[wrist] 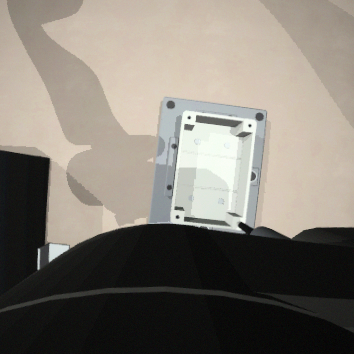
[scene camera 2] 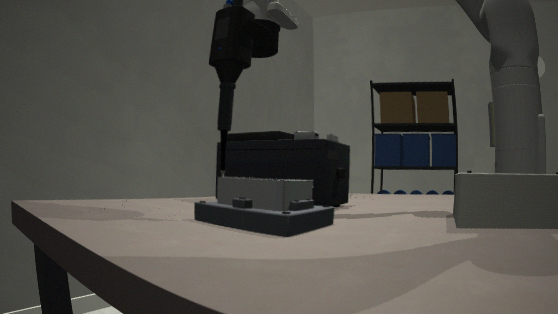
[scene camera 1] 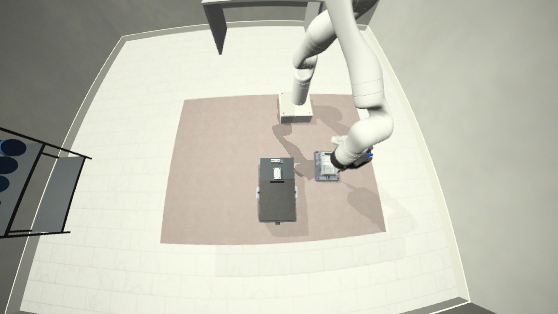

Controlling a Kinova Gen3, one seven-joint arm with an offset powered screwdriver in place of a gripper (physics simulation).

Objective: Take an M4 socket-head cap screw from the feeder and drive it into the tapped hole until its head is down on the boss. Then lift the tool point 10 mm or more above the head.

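Note:
The powered screwdriver, my gripper (scene camera 2: pixel 223 173) (wrist: pixel 240 224), stands upright with its bit over one corner of the pale open housing (scene camera 2: pixel 255 192) (wrist: pixel 215 152). A small light screw (scene camera 2: pixel 223 175) shows at the bit tip, right at the housing's top edge; how deep it sits cannot be told. In the wrist view the bit reaches the lower right corner boss, and the dark tool body hides the surroundings; the screw cannot be made out there. Three other corner bosses show dark holes. The dark feeder (scene camera 1: pixel 277 202) (scene camera 2: pixel 285 165) (wrist: pixel 22 200) stands to one side.
The housing sits on a grey fixture plate (scene camera 1: pixel 318 176) (scene camera 2: pixel 240 218) (wrist: pixel 161 200) with clamp blocks around it. The robot's base block (scene camera 1: pixel 296 119) (scene camera 2: pixel 505 205) stands on the table (scene camera 1: pixel 215 150) (scene camera 2: pixel 150 245). A shelf rack (scene camera 2: pixel 454 105) stands in the background.

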